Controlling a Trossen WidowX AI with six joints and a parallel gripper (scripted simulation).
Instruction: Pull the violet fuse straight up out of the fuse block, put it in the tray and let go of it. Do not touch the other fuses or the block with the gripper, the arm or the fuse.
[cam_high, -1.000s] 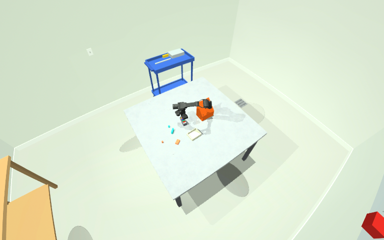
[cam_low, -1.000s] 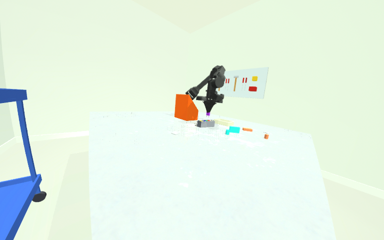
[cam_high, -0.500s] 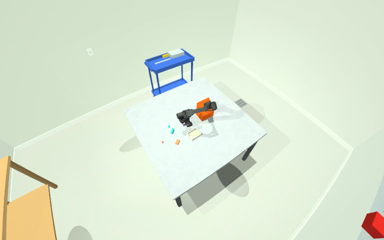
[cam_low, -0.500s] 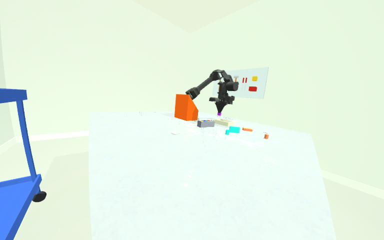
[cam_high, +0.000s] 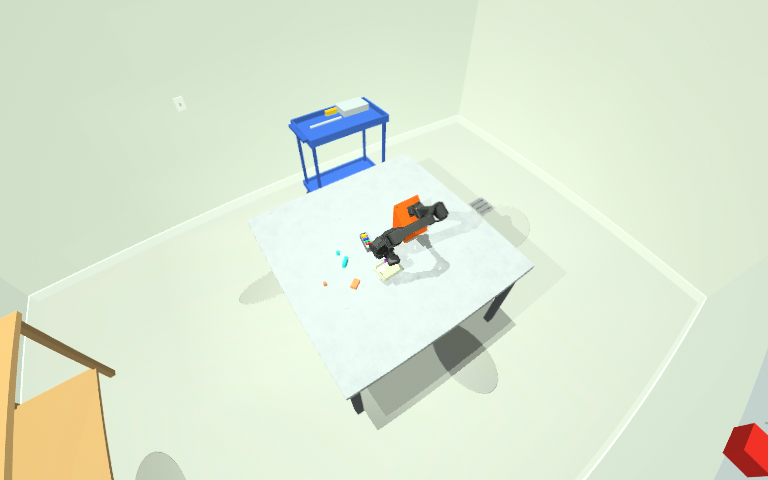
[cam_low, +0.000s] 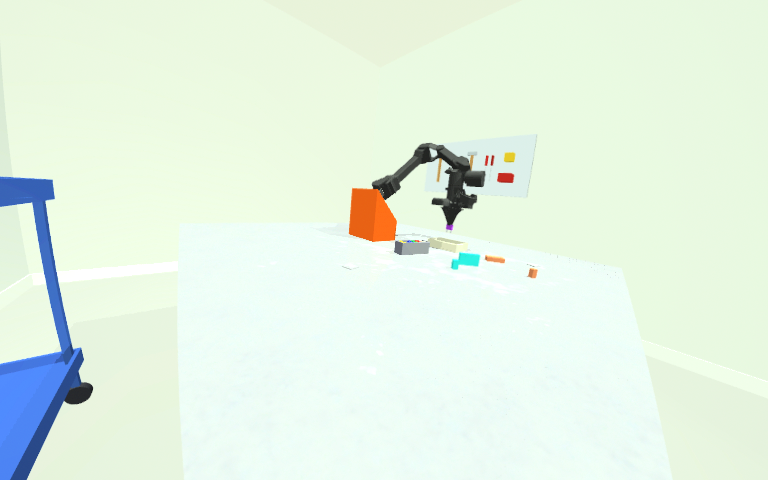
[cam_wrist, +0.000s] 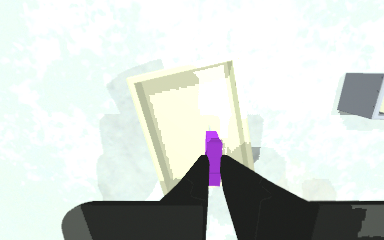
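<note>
Right now the cream tray is 1 cm to the left of my gripper tip and 9 cm below it.
</note>
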